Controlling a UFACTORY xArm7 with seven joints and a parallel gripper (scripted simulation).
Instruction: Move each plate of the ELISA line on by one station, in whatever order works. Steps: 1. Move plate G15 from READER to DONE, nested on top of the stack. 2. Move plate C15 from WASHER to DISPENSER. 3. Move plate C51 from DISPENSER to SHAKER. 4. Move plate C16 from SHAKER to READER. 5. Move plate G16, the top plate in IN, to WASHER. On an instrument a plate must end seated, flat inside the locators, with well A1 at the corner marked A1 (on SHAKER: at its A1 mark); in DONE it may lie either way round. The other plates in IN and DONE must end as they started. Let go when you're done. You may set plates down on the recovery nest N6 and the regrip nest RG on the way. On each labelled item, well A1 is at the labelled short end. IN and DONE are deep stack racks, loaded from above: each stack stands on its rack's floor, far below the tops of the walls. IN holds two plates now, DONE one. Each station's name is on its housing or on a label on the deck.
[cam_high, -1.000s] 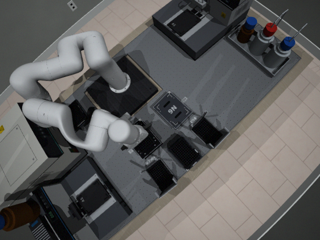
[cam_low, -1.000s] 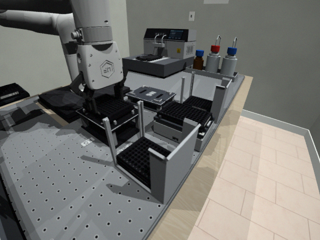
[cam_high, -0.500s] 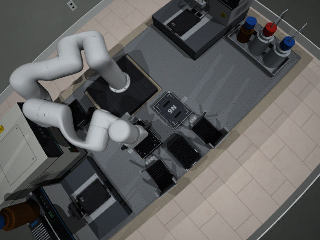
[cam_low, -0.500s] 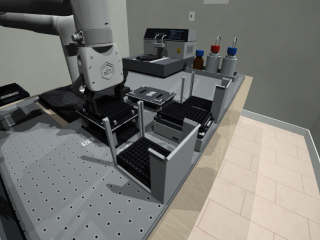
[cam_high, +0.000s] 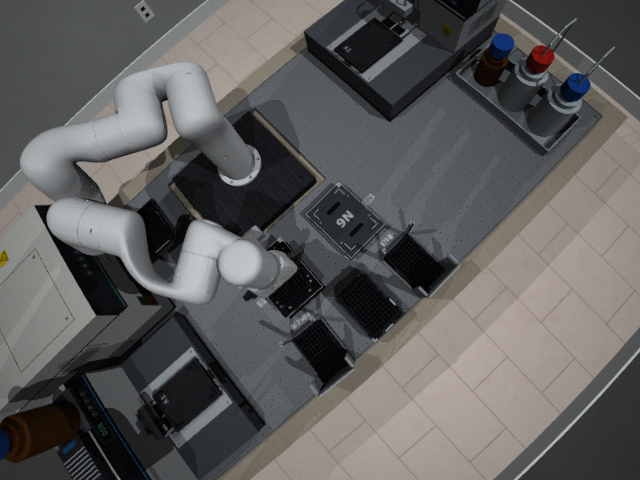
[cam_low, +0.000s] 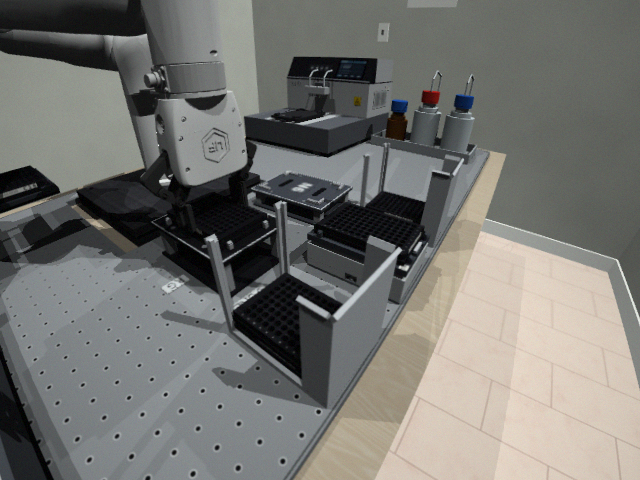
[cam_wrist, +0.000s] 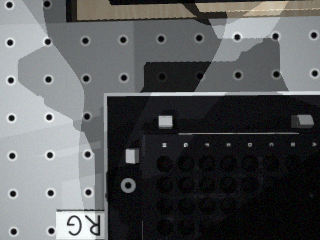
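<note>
My gripper is now 20 mm above the RG nest. The rest, counted from my hand: RG deck label: 80 mm to the right, 80 mm below; then N6 nest: 10 mm behind, 210 mm to the left, 50 mm below.
</note>
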